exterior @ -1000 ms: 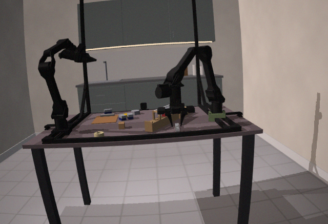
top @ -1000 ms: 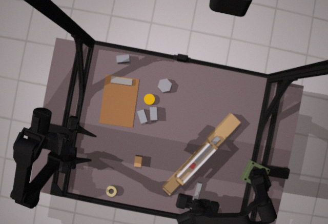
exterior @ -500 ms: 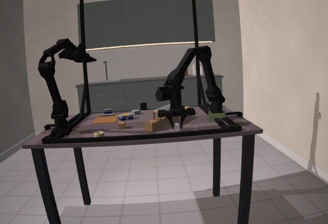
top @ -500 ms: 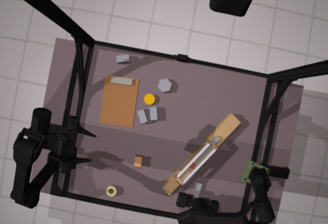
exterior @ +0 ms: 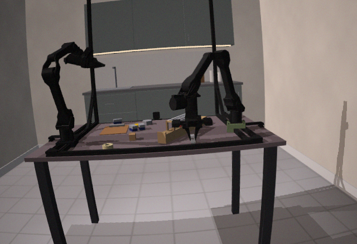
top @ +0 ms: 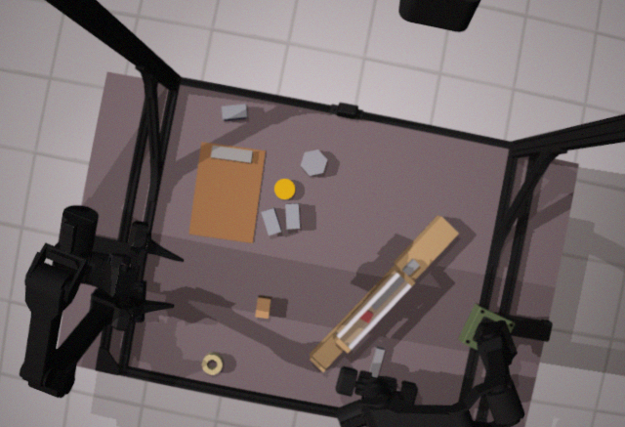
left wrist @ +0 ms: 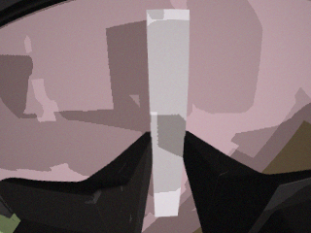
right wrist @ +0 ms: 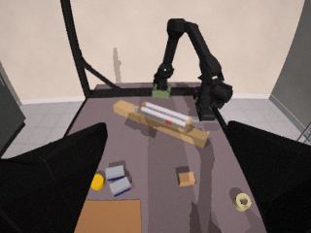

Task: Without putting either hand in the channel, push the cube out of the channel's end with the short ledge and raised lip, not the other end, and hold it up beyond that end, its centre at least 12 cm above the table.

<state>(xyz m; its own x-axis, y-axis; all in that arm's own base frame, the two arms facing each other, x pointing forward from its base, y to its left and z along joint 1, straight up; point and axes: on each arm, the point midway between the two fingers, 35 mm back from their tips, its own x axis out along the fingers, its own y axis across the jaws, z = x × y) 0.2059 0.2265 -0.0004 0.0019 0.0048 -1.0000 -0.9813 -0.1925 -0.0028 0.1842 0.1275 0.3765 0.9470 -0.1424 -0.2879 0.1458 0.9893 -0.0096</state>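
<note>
Right now my left hand is 180 mm past the tan channel, 20 mm to the left of it and 10 mm below it. From my left hand the other things lie so: yellow disc 450 mm behind, 260 mm to the right, 30 mm below; then small tan block 280 mm to the right, 160 mm behind, 30 mm below; then grey hexagon 520 mm behind, 190 mm to the right, 30 mm below.
</note>
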